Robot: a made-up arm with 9 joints. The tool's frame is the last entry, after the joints.
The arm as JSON. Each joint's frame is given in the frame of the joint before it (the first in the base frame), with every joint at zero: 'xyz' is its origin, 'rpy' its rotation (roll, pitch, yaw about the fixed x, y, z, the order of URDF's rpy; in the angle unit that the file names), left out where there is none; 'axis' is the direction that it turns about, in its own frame. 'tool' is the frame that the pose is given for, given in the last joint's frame.
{
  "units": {
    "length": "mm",
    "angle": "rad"
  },
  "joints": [
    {
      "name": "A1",
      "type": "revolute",
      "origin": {
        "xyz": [
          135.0,
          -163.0,
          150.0
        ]
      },
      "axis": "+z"
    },
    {
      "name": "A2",
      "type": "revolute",
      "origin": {
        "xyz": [
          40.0,
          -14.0,
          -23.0
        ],
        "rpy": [
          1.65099,
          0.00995,
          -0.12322
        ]
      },
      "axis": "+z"
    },
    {
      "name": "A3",
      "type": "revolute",
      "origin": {
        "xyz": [
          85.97,
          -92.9,
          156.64
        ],
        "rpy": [
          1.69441,
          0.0,
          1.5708
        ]
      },
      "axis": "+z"
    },
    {
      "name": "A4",
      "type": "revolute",
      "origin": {
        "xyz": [
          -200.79,
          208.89,
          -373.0
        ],
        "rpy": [
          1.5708,
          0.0,
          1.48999
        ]
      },
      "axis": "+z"
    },
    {
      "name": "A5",
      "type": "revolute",
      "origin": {
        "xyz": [
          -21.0,
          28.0,
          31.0
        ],
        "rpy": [
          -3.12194,
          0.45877,
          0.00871
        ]
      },
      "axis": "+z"
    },
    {
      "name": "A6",
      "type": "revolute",
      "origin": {
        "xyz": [
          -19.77,
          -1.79,
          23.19
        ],
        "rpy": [
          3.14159,
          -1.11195,
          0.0
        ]
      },
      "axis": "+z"
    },
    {
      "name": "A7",
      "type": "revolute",
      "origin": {
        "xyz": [
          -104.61,
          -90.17,
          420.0
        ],
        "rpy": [
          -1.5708,
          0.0,
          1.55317
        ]
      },
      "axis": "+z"
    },
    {
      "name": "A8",
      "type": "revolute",
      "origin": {
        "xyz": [
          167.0,
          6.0,
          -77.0
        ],
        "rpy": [
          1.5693,
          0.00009,
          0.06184
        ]
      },
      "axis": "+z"
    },
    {
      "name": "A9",
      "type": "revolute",
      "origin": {
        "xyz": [
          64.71,
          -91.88,
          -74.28
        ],
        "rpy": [
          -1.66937,
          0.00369,
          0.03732
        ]
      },
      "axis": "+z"
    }
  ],
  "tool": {
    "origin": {
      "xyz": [
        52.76,
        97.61,
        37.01
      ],
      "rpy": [
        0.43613,
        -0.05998,
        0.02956
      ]
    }
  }
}
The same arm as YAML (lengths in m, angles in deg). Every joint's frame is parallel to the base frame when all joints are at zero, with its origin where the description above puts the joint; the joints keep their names.
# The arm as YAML. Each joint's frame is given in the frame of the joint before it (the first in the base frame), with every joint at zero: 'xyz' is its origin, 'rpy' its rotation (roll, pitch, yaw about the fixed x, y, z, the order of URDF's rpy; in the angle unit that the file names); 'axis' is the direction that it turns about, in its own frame. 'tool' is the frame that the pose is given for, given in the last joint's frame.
units:
  length: m
  angle: deg
joints:
  - name: A1
    type: revolute
    origin:
      xyz: [0.135, -0.163, 0.15]
      rpy: [0.0, 0.0, 0.0]
    axis: [0.0, 0.0, 1.0]
  - name: A2
    type: revolute
    origin:
      xyz: [0.04, -0.014, -0.023]
      rpy: [0.0, 0.0, 0.0]
    axis: [-0.123304, -0.989131, -0.080102]
  - name: A3
    type: revolute
    origin:
      xyz: [0.066, -0.158, -0.106]
      rpy: [0.0, 0.0, 0.0]
    axis: [1.0, 0.0, 0.0]
  - name: A4
    type: revolute
    origin:
      xyz: [-0.373, -0.192, -0.217]
      rpy: [0.0, 0.0, 0.0]
    axis: [0.0, 0.0, 1.0]
  - name: A5
    type: revolute
    origin:
      xyz: [0.028, 0.021, 0.031]
      rpy: [0.0, 0.0, 0.0]
    axis: [0.0158, 0.442913, -0.896426]
  - name: A6
    type: revolute
    origin:
      xyz: [0.002, 0.028, -0.012]
      rpy: [0.0, 0.0, 0.0]
    axis: [0.0, -1.0, 0.0]
  - name: A7
    type: revolute
    origin:
      xyz: [-0.092, -0.42, 0.103]
      rpy: [0.0, 0.0, 0.0]
    axis: [0.0, 0.0, 1.0]
  - name: A8
    type: revolute
    origin:
      xyz: [0.167, 0.006, -0.077]
      rpy: [0.0, 0.0, 0.0]
    axis: [0.061799, -0.998087, 0.0015]
  - name: A9
    type: revolute
    origin:
      xyz: [0.06, 0.078, -0.092]
      rpy: [0.0, 0.0, 0.0]
    axis: [-0.0435, 0.097399, 0.994294]
tool:
  origin:
    xyz: [0.045, 0.104, 0.029]
    rpy: [19.16, -5.38, 5.79]

